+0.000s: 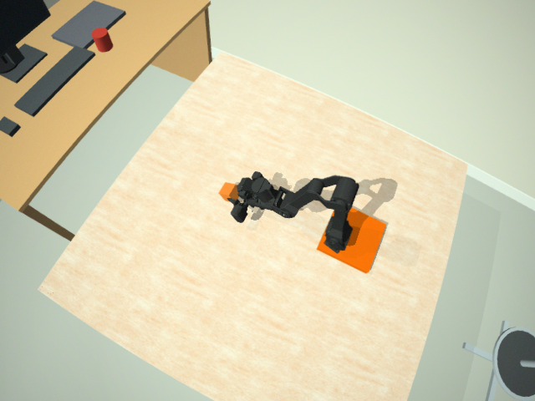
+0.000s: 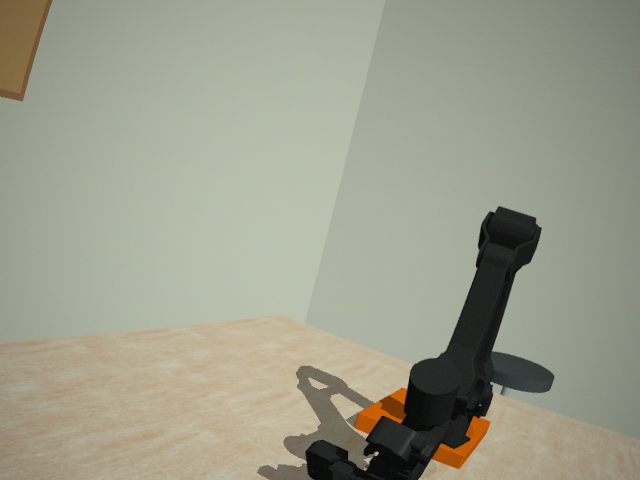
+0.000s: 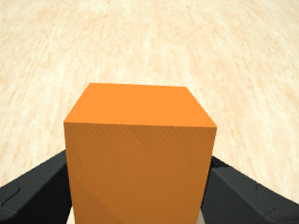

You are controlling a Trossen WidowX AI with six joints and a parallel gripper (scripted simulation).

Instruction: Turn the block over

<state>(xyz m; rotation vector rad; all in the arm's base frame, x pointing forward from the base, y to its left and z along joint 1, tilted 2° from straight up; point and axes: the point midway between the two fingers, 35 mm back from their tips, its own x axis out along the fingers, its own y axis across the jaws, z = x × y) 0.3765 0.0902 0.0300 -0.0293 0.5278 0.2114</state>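
My gripper tip is now 1 cm above the orange block.
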